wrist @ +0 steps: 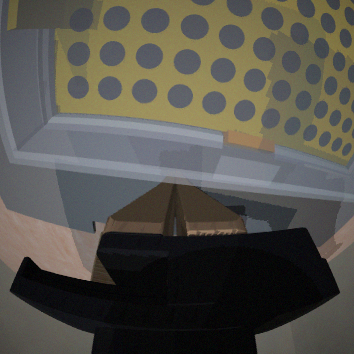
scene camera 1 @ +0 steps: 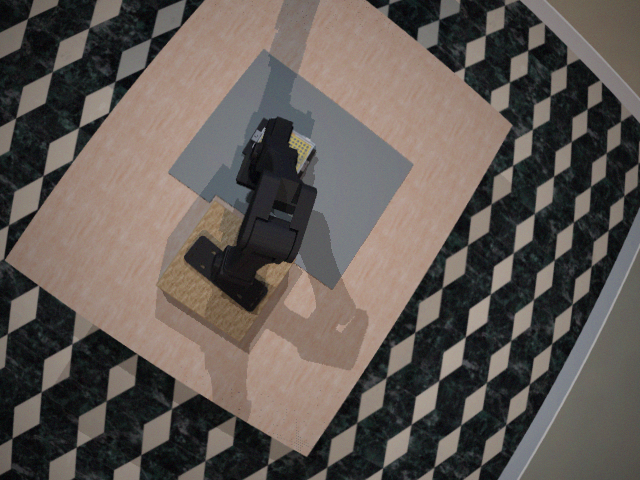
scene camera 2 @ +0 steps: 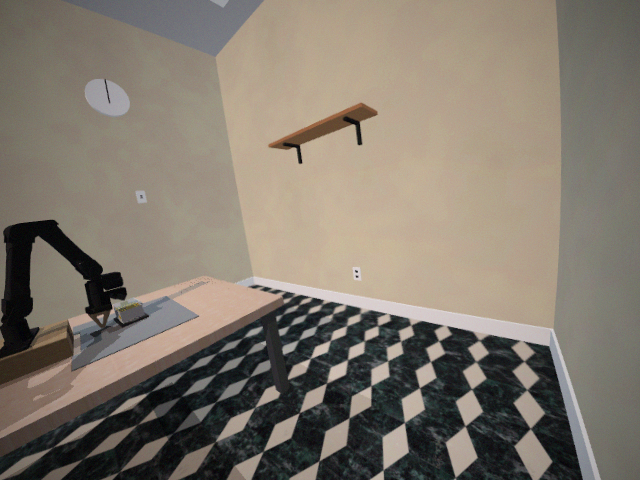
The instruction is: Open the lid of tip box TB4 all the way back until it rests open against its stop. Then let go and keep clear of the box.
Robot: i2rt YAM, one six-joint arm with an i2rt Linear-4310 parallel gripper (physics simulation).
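Places are measured from the arm's base along level axes (x ahead, y left, z up), in centimetres.
Where they show: gripper, fingertip midpoint: (wrist: 174,177) (scene camera 1: 255,184) (scene camera 2: 103,327); arm's base at its link origin: (scene camera 1: 226,274) (scene camera 2: 20,342).
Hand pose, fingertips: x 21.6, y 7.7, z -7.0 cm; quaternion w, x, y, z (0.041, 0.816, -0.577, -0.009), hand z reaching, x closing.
Note:
Things, the pixels of their centre, and the offset from my fingertips. Level surfaces: height alone.
- tip box at the middle of its body: (wrist: 259,16) (scene camera 1: 282,148) (scene camera 2: 128,310) dy +0.8, dx +10.2, dz +3.5 cm
- yellow rack at the middle of its body: (wrist: 318,12) (scene camera 1: 284,146) (scene camera 2: 126,304) dy +0.7, dx +10.1, dz +6.5 cm
- grey mat at its surface level: dz -0.4 cm
- pinkish wooden table at its surface level: dz -0.7 cm
The tip box (scene camera 1: 304,148) (scene camera 2: 131,314) (wrist: 95,142) stands on the grey mat. It has a yellow rack (wrist: 132,37) with rows of grey holes, and part of it is hidden under the arm in scene camera 1. Clear, pale walls and a rim show around the rack in the wrist view, with an orange tab at the front middle. The lid's exact angle cannot be told, and no TB4 label is readable. My gripper (scene camera 2: 102,327) (wrist: 174,177) is shut and empty. Its fingertips are low beside the box, at its near long side; contact cannot be told.
The grey mat (scene camera 1: 361,180) (scene camera 2: 168,316) lies on the pinkish wooden table (scene camera 1: 439,124) (scene camera 2: 232,299). The arm stands on a wooden block (scene camera 1: 178,281) (scene camera 2: 56,343) at the mat's edge. A wall shelf (scene camera 2: 323,127) hangs far from the table.

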